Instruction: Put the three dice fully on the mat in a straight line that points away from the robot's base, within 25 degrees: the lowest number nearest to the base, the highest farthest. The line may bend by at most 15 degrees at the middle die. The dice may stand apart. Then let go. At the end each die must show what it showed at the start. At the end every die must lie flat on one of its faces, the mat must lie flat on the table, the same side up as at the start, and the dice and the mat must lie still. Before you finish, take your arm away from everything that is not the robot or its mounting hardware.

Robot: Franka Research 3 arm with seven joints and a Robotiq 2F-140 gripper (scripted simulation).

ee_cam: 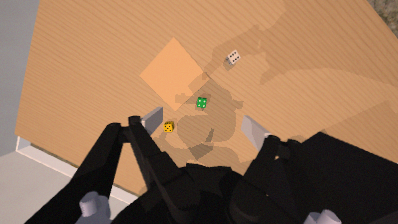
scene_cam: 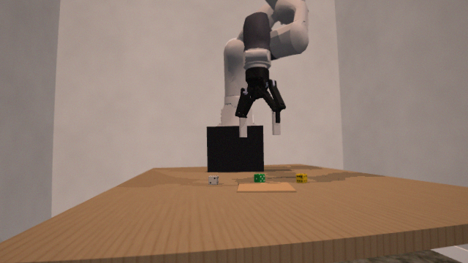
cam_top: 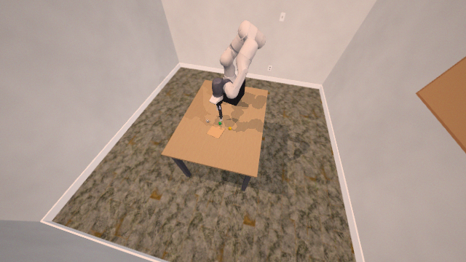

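My hand is 140 mm above the green die. Also, from my hand: tan mat 150 mm below, 100 mm ahead; white die 140 mm to the right, 140 mm below, 20 mm ahead; yellow die 140 mm below, 120 mm to the left, 30 mm ahead.
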